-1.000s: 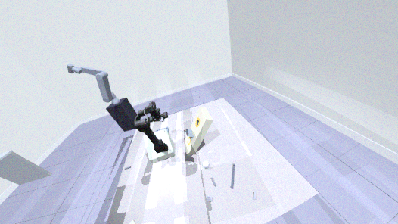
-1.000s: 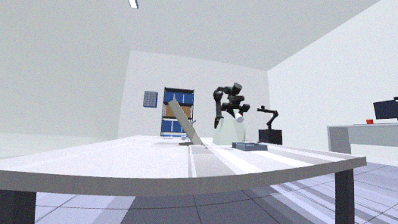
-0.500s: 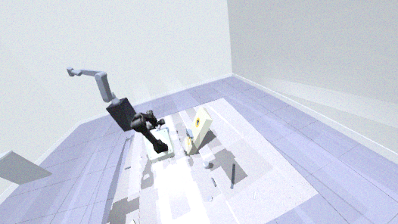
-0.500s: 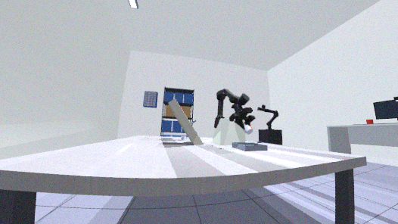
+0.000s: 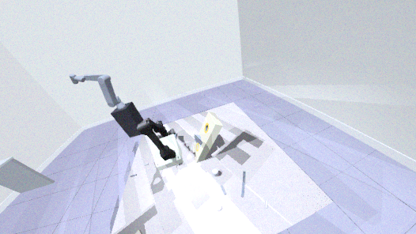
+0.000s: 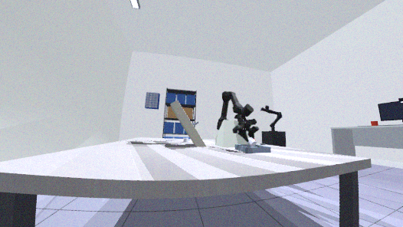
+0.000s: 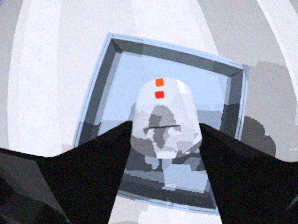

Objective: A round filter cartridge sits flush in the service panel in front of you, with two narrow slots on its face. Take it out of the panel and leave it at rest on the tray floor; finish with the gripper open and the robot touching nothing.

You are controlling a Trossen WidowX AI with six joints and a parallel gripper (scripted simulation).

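The round filter cartridge is right at my gripper tip. The rest, counted from my gripper tip: blue-grey tray: 10 mm to the left, 50 mm below; service panel: 390 mm ahead, 250 mm to the right, 110 mm above.
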